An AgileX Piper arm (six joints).
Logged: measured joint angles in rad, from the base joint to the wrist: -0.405 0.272 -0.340 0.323 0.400 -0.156; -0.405 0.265 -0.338 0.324 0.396 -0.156; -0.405 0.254 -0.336 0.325 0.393 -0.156; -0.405 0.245 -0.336 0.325 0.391 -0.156; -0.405 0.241 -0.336 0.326 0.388 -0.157; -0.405 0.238 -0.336 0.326 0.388 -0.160; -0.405 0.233 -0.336 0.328 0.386 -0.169; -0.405 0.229 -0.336 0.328 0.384 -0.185; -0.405 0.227 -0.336 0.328 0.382 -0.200; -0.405 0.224 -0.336 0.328 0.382 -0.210; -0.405 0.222 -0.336 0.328 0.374 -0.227; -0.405 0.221 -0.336 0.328 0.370 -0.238; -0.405 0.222 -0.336 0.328 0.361 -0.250; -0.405 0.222 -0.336 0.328 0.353 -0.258; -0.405 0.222 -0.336 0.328 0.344 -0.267; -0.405 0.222 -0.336 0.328 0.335 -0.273; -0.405 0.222 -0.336 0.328 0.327 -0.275; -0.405 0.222 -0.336 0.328 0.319 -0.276; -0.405 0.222 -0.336 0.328 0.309 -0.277; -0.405 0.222 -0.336 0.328 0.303 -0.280
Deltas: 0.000 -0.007 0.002 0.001 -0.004 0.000; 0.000 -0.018 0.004 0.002 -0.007 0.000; 0.000 -0.027 0.004 0.002 -0.009 0.000; 0.000 -0.031 0.004 0.003 -0.012 -0.001; 0.000 -0.034 0.004 0.003 -0.012 -0.004; 0.000 -0.039 0.004 0.005 -0.014 -0.013; 0.000 -0.043 0.004 0.005 -0.016 -0.029; 0.000 -0.045 0.004 0.005 -0.018 -0.044; 0.000 -0.048 0.004 0.005 -0.018 -0.054; 0.000 -0.050 0.004 0.005 -0.026 -0.071; 0.000 -0.051 0.004 0.005 -0.030 -0.082; 0.000 -0.050 0.004 0.005 -0.039 -0.094; 0.000 -0.050 0.004 0.005 -0.047 -0.102; 0.000 -0.050 0.004 0.005 -0.056 -0.111; 0.000 -0.050 0.004 0.005 -0.065 -0.117; 0.000 -0.050 0.004 0.005 -0.073 -0.119; 0.000 -0.050 0.004 0.005 -0.081 -0.120; 0.000 -0.050 0.004 0.005 -0.091 -0.121; 0.000 -0.050 0.004 0.005 -0.097 -0.124
